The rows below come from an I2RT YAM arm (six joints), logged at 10 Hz.
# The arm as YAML. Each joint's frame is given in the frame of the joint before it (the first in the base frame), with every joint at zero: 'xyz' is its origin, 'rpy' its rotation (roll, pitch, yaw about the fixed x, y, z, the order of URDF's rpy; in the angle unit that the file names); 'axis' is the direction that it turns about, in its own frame. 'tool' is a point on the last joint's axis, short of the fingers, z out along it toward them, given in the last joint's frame.
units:
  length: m
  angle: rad
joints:
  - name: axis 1
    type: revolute
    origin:
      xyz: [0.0, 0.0, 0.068]
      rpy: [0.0, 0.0, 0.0]
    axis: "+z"
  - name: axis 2
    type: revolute
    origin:
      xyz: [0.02, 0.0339, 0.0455]
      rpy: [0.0, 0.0, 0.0]
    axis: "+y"
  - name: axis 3
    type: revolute
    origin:
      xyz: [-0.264, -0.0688, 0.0]
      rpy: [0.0, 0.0, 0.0]
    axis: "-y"
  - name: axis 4
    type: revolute
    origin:
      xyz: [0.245, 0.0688, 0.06]
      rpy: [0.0, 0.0, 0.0]
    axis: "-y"
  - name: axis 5
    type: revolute
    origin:
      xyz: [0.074, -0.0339, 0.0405]
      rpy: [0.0, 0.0, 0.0]
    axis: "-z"
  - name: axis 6
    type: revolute
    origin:
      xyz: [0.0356, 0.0, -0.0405]
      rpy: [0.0, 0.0, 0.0]
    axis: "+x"
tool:
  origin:
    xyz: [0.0, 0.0, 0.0]
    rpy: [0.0, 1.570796, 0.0]
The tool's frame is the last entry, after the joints.
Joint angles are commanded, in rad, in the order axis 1, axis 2, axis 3, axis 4, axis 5, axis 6. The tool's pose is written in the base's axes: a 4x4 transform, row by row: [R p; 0 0 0 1], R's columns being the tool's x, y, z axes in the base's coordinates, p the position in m. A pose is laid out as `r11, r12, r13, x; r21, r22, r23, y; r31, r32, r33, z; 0, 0, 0, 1`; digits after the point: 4 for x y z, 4 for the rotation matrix.
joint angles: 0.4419 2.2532 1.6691 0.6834 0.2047 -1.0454
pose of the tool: 0.2490, -0.0408, 0.9676, 0.4842; -0.8193, 0.5240, 0.2329, 0.2211; -0.5165, -0.8508, 0.0971, 0.2441; 0, 0, 0, 1
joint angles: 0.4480 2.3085 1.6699 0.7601 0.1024 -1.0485
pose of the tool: 0.3487, -0.0747, 0.9343, 0.4871; -0.7890, 0.5147, 0.3356, 0.2300; -0.5059, -0.8541, 0.1206, 0.2243; 0, 0, 0, 1
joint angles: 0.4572 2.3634 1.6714 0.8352 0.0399 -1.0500
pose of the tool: 0.4156, -0.0908, 0.9050, 0.4882; -0.7615, 0.5094, 0.4008, 0.2386; -0.4974, -0.8557, 0.1426, 0.2043; 0, 0, 0, 1
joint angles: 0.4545 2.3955 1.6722 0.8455 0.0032 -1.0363
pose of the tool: 0.4311, -0.1279, 0.8932, 0.4906; -0.7471, 0.5045, 0.4329, 0.2396; -0.5059, -0.8539, 0.1219, 0.1889; 0, 0, 0, 1
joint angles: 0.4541 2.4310 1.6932 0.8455 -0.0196 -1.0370
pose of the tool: 0.4418, -0.1489, 0.8847, 0.4946; -0.7421, 0.4934, 0.4536, 0.2422; -0.5040, -0.8570, 0.1075, 0.1771; 0, 0, 0, 1
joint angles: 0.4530 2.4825 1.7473 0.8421 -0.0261 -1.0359
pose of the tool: 0.4454, -0.1524, 0.8823, 0.5028; -0.7397, 0.4926, 0.4585, 0.2458; -0.5044, -0.8568, 0.1067, 0.1670; 0, 0, 0, 1
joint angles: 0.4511 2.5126 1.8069 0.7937 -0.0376 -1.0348
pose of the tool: 0.4439, -0.1717, 0.8795, 0.5106; -0.7396, 0.4839, 0.4678, 0.2488; -0.5059, -0.8581, 0.0878, 0.1652; 0, 0, 0, 1
